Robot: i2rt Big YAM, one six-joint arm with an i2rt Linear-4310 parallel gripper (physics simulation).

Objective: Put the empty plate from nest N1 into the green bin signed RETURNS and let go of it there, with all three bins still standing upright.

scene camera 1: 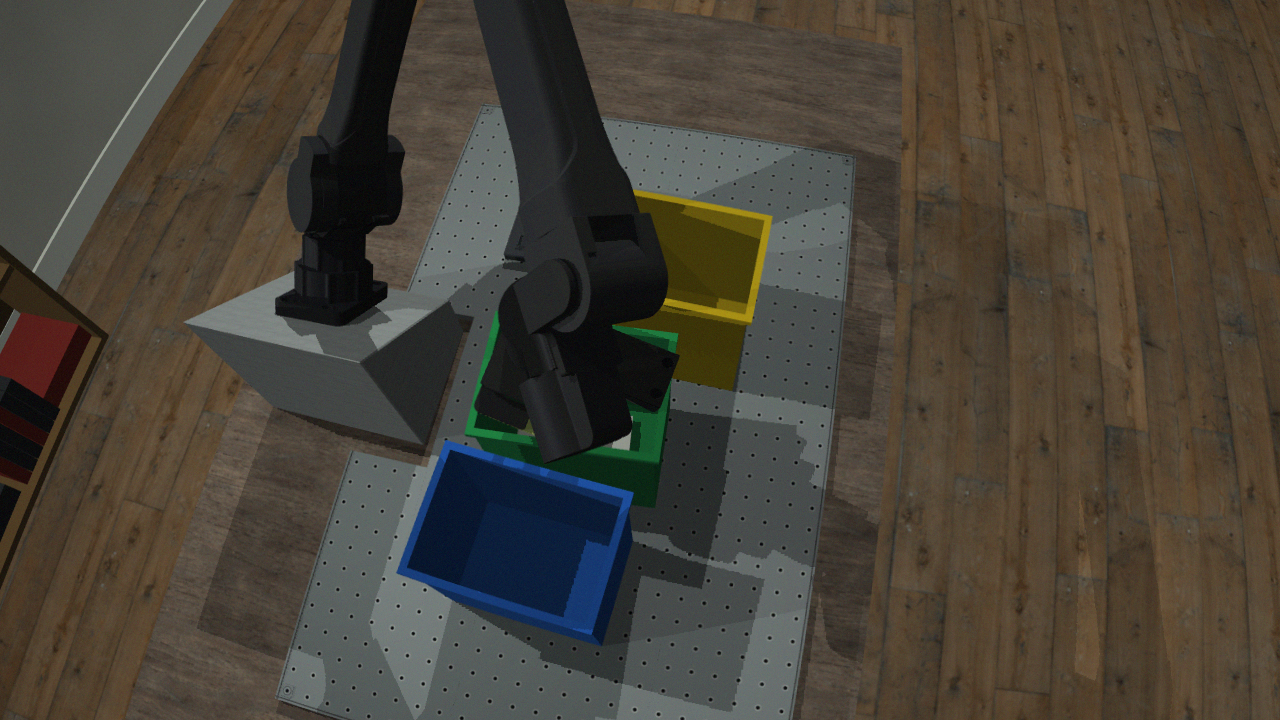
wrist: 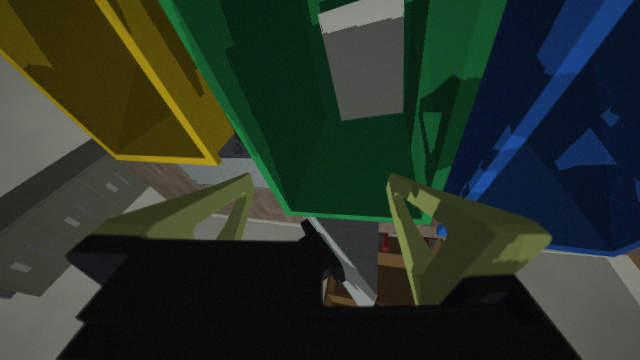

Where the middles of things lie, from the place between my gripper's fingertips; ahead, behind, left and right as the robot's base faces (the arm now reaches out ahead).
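My gripper is 30 mm short of the green bin (scene camera 1: pixel 637 470), 10 mm to the left of it and 100 mm above it. Measured from my hand, the yellow bin (scene camera 1: pixel 714 255) is 100 mm ahead, 150 mm to the left and 100 mm below, while the blue bin (scene camera 1: pixel 537 546) is 10 mm ahead, 160 mm to the right and 100 mm below.
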